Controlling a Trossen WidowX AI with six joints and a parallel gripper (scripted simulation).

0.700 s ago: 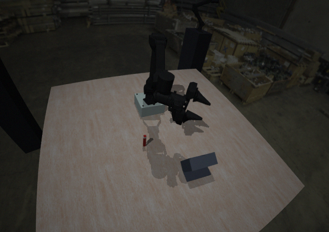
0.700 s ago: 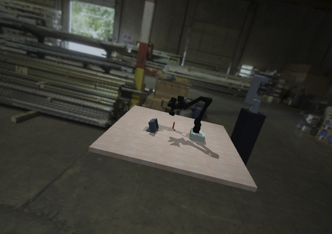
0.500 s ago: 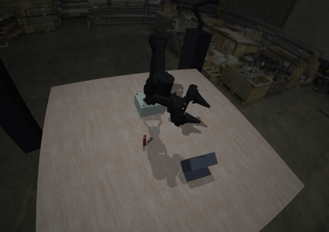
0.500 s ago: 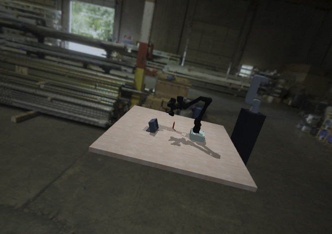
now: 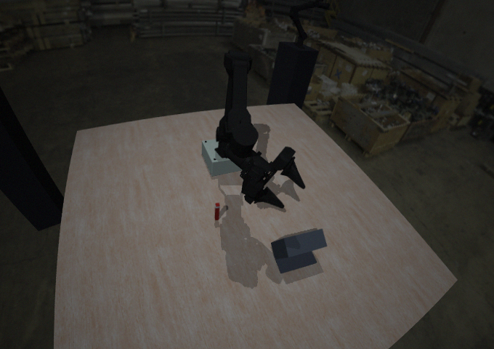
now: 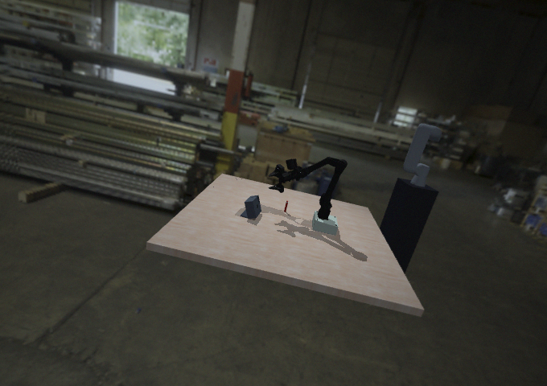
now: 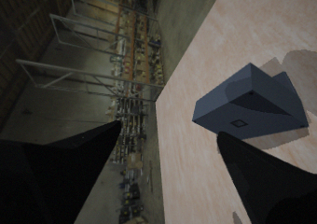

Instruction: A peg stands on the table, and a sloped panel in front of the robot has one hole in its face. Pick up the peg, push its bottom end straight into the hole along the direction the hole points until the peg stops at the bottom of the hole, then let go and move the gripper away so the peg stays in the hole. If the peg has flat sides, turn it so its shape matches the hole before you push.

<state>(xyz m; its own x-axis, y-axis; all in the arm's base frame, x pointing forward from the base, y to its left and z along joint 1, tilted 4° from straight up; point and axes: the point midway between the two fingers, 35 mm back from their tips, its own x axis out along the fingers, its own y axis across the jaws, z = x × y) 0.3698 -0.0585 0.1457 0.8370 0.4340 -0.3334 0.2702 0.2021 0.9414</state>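
My gripper tip is 17 cm past the red square peg, 12 cm to the left of it and 17 cm above it. Round my gripper tip: sloped panel (7 cm ahead, 3 cm to the left, 17 cm below).
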